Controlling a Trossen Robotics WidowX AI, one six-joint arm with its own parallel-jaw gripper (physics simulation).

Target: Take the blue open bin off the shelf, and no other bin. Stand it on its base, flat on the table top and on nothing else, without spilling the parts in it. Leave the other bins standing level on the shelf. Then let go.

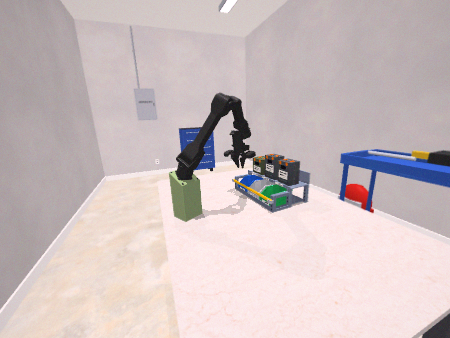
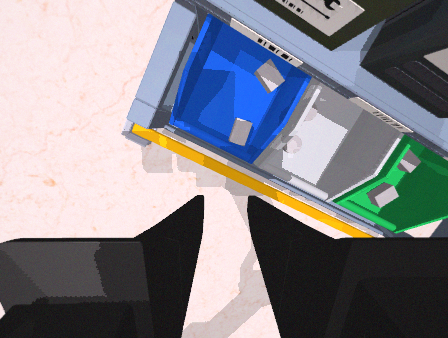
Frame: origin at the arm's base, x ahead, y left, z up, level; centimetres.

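Seen in the pictures: gripper, fingertip midpoint: [image 1: 240,168] [image 2: 226,202]; arm's base, link origin: [image 1: 183,175].
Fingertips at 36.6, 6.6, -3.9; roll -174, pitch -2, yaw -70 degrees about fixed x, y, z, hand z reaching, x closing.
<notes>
Pixels of each thing's top centre, then the offset from my fingertips to it, as dx, dy, dz. "spot": a spot on its surface instead. Level surfaces: height alone.
- blue bin, top centre: [image 2: 246,79] [image 1: 251,177] +8.5, +0.7, -7.9
- shelf, surface spot: [image 2: 157,65] spot: +6.6, +8.0, -7.5
- grey bin, top centre: [image 2: 347,137] [image 1: 262,182] +7.5, -10.4, -7.9
- green bin, top centre: [image 2: 432,182] [image 1: 275,188] +6.8, -21.6, -7.9
- pale table top, surface height: dz -16.0
The blue bin [image 1: 251,179] [image 2: 225,95] stands at the far end of the shelf's lower row, with two grey parts [image 2: 269,76] [image 2: 240,131] in it. The shelf [image 1: 280,201] [image 2: 157,65] is grey-blue with a yellow front bar. A grey bin [image 1: 260,187] [image 2: 327,135] and a green bin [image 1: 273,192] [image 2: 420,190] stand beside the blue one in the same row. My gripper [image 1: 241,165] [image 2: 226,202] is partly open and empty. It points down above the table, in front of the yellow bar, apart from the blue bin.
Three dark cases [image 1: 258,164] [image 1: 272,165] [image 1: 288,171] stand on the shelf's upper level behind the bins. The pale table top [image 1: 260,260] [image 2: 60,150] extends around the shelf. A blue cart [image 1: 390,163] stands beyond the table on the right.
</notes>
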